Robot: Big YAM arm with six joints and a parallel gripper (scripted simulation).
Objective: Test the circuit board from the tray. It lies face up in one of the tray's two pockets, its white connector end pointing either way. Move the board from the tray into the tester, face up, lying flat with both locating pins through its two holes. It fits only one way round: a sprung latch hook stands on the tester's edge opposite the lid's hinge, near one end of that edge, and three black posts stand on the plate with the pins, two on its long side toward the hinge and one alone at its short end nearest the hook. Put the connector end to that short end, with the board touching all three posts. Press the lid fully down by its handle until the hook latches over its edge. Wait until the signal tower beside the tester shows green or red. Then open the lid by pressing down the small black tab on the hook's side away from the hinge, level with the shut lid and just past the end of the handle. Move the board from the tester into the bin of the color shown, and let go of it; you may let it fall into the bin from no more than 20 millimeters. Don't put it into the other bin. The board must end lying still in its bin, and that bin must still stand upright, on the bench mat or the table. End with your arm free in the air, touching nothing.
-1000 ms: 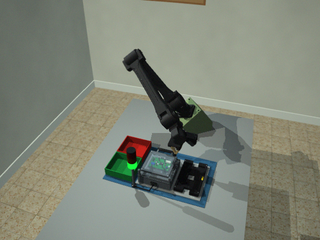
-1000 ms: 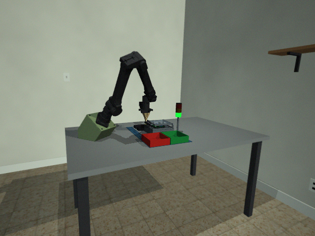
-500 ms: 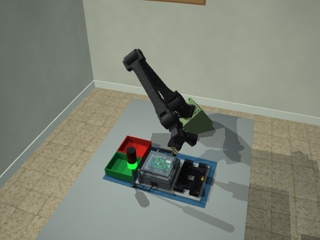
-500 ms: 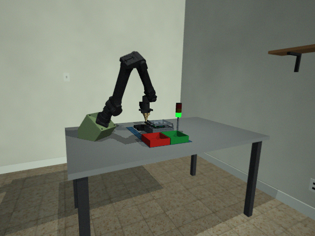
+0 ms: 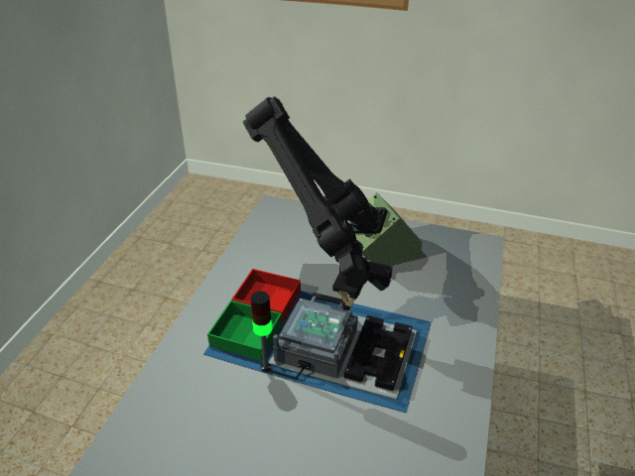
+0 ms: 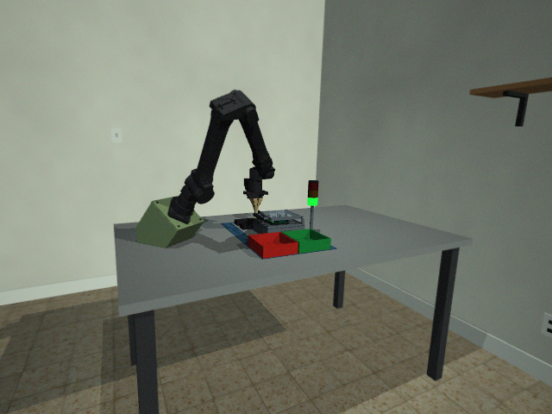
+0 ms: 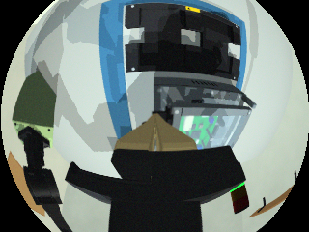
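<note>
Now: hand 2 cm above the latch hook and 1 cm short of it. Also, from my hand: tester plate: 8 cm ahead, 5 cm to the right, 4 cm below; then green circuit board: 8 cm ahead, 6 cm to the right, 3 cm below; then clear lid: 8 cm ahead, 6 cm to the right, 2 cm below.
</note>
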